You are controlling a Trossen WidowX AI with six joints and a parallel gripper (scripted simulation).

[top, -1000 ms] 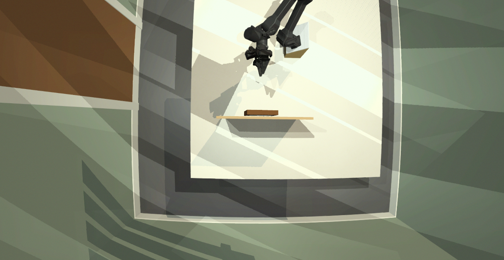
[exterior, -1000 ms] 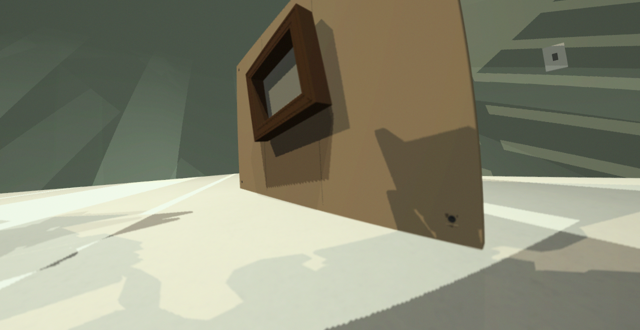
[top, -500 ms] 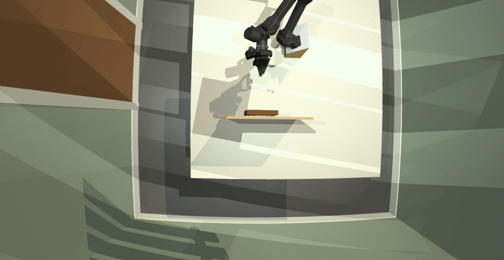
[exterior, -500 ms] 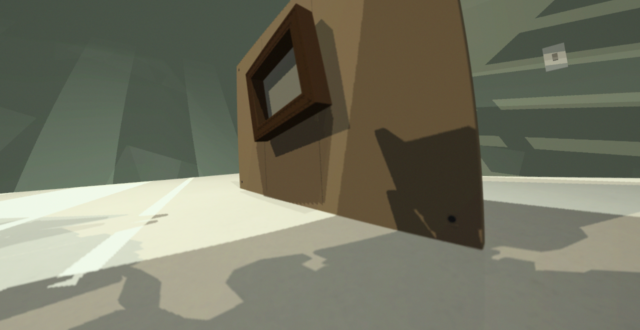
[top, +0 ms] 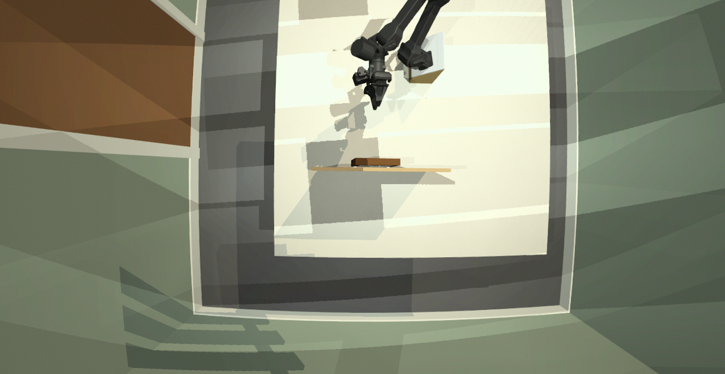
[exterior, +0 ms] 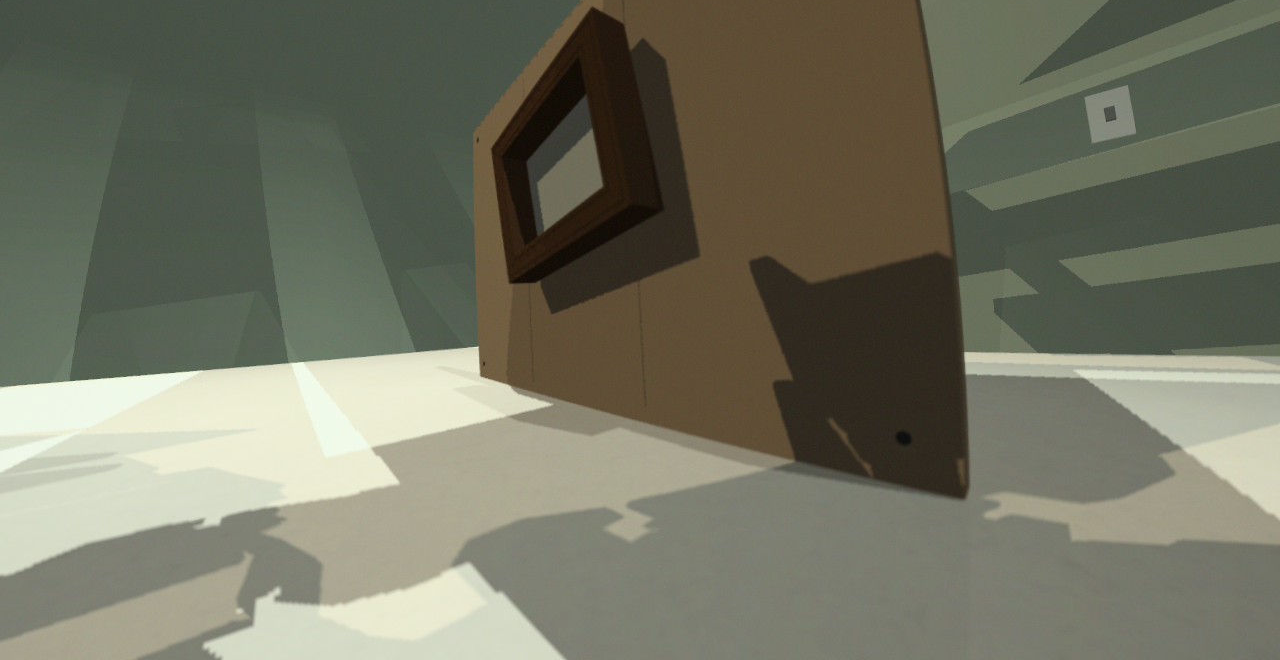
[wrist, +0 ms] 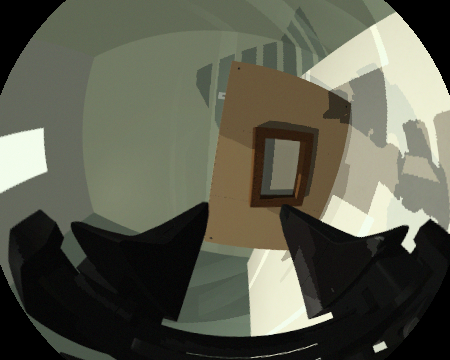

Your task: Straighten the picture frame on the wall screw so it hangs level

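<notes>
My gripper tip is 20 cm short of the picture frame, 2 cm to the left of it and 9 cm above it. From my gripper tip the other things lie so: tan wall panel (21 cm ahead, 11 cm below).
</notes>
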